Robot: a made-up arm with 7 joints.
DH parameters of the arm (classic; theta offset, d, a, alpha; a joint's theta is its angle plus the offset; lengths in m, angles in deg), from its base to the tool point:
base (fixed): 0 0.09 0 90
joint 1: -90 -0.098 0.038 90
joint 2: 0 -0.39 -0.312 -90
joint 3: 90 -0.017 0.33 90
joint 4: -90 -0.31 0.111 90
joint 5: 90 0.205 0.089 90
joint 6: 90 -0.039 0.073 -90
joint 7: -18.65 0 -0.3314 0
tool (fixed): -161.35 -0.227 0 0
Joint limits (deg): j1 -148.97..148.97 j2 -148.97..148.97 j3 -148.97..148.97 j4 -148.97..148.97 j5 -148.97..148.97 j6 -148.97..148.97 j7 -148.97..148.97
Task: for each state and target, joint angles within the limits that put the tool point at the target. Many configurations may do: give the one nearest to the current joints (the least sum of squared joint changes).
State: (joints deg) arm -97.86 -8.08 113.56 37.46 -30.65 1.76 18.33
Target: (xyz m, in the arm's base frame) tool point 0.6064 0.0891 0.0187
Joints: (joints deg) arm -95.63 -10.09 135.01 36.48 -24.97 -8.72 14.83
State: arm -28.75 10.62 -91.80 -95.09 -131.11 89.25 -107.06
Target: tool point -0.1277 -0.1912 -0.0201
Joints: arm -47.10 0.36 -129.53 -127.41 -112.67 94.89 -120.72
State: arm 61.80 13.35 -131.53 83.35 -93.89 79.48 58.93
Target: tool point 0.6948 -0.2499 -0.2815
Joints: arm 29.38 46.69 -119.51 108.39 -97.93 70.13 56.20
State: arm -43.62 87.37 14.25 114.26 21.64 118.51 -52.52
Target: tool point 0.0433 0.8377 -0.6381
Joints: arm -41.79 88.33 15.10 106.79 15.29 115.08 -49.82
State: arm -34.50 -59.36 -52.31 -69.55 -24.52 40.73 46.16
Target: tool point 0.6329 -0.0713 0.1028
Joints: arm -45.04 -44.37 -59.99 -50.13 -42.21 26.82 51.94
